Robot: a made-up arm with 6 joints.
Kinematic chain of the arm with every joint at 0, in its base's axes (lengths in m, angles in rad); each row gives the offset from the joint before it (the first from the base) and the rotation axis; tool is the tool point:
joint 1: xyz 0 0 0.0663 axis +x
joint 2: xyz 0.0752 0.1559 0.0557 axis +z
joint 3: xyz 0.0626 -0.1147 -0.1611 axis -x
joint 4: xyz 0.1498 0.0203 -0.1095 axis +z
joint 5: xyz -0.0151 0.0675 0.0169 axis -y
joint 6: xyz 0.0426 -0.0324 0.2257 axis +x
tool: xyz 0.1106 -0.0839 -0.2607
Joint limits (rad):
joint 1: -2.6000..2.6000
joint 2: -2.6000..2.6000
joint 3: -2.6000..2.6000
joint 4: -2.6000..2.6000
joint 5: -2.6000..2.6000
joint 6: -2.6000..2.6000
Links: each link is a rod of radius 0.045 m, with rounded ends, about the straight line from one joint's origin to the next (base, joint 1, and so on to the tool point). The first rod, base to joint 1, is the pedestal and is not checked.
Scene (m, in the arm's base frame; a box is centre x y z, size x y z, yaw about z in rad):
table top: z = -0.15
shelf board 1: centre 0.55 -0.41 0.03 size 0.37 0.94 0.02 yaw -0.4
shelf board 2: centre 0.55 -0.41 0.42 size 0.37 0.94 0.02 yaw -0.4
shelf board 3: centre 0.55 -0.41 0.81 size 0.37 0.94 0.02 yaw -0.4
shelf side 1: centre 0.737 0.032 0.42 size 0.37 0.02 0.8 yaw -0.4
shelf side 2: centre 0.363 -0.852 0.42 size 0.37 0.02 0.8 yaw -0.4
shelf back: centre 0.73 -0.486 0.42 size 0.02 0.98 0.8 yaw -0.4
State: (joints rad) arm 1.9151 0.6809 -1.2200 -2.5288 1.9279 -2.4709
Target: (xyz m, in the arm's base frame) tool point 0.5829 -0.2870 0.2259
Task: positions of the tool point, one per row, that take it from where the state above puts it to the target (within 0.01 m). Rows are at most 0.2 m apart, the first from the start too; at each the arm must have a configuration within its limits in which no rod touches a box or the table.
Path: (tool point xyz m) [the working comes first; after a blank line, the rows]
Joints at the target: 1.6057 0.3129 -1.3448 -2.5809 1.4411 -2.0864
Straight joint move there: touches shelf board 2.

1: 0.3313 -0.3653 0.6018
2: 0.1930 -0.2869 0.5921
3: 0.2933 -0.2683 0.4720
4: 0.3364 -0.2268 0.3406
5: 0.3176 -0.1748 0.2259
6: 0.3981 -0.2365 0.2364
7: 0.4892 -0.2753 0.2344
8: 0.5829 -0.2870 0.2259

